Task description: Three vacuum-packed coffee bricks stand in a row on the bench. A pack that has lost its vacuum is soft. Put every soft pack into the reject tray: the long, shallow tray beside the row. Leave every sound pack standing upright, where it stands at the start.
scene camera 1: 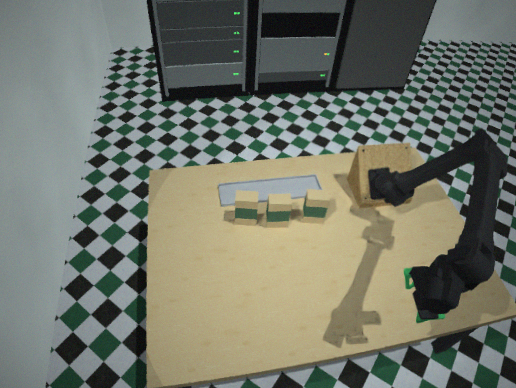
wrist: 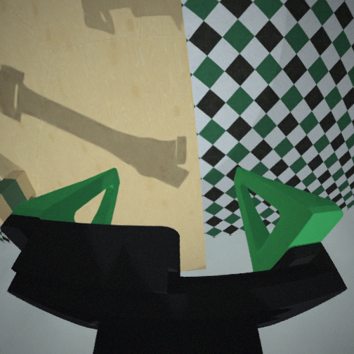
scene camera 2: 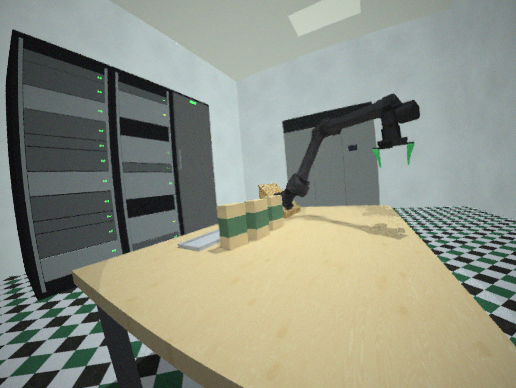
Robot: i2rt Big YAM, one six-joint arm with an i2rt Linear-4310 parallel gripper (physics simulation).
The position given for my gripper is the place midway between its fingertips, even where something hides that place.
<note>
In view: my gripper (scene camera 1: 413, 304) and a grey reject tray (scene camera 1: 295, 187).
My gripper shows as well in the wrist view (wrist: 176, 173).
</note>
